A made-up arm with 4 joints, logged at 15 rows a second.
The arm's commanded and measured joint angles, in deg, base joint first. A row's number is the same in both.
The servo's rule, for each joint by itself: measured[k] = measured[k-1] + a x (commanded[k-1-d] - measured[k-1]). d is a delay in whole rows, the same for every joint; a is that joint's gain. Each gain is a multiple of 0.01, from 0.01 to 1. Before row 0 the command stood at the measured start. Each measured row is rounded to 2 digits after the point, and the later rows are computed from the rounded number. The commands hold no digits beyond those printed.
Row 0, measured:
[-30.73, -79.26, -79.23, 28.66]
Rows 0 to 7, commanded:
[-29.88, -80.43, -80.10, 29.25]
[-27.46, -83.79, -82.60, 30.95]
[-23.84, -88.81, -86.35, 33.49]
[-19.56, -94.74, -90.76, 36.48]
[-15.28, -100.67, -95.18, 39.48]
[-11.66, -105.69, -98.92, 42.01]
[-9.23, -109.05, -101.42, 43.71]
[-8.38, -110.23, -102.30, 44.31]
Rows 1 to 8, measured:
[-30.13, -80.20, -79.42, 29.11]
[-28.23, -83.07, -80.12, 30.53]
[-25.11, -87.66, -81.49, 32.81]
[-21.17, -93.32, -83.53, 35.64]
[-16.99, -99.20, -86.09, 38.60]
[-13.21, -104.39, -88.91, 41.23]
[-10.38, -108.12, -91.66, 43.14]
[-8.96, -109.81, -94.00, 44.04]
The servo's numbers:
d 0
a 0.71 0.80 0.22 0.77

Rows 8 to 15, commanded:
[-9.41, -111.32, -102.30, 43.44]
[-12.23, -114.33, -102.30, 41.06]
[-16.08, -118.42, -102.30, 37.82]
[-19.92, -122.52, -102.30, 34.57]
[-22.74, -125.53, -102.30, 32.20]
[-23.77, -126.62, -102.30, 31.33]
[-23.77, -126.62, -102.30, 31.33]
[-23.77, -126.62, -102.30, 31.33]
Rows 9 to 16, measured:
[-9.28, -111.02, -95.83, 43.58]
[-11.37, -113.67, -97.25, 41.64]
[-14.71, -117.47, -98.36, 38.70]
[-18.41, -121.51, -99.23, 35.52]
[-21.48, -124.73, -99.91, 32.96]
[-23.11, -126.24, -100.44, 31.70]
[-23.58, -126.54, -100.85, 31.42]
[-23.71, -126.60, -101.17, 31.35]

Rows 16 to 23, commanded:
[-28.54, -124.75, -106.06, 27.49]
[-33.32, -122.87, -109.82, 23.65]
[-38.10, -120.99, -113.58, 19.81]
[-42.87, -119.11, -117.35, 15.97]
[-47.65, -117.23, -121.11, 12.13]
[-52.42, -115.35, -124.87, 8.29]
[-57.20, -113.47, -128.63, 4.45]
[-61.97, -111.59, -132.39, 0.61]
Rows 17 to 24, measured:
[-27.14, -125.12, -102.25, 28.38]
[-31.53, -123.32, -103.92, 24.74]
[-36.19, -121.46, -106.05, 20.94]
[-40.93, -119.58, -108.54, 17.11]
[-45.70, -117.70, -111.31, 13.28]
[-50.47, -115.82, -114.29, 9.44]
[-55.25, -113.94, -117.44, 5.60]
[-60.02, -112.06, -120.73, 1.76]

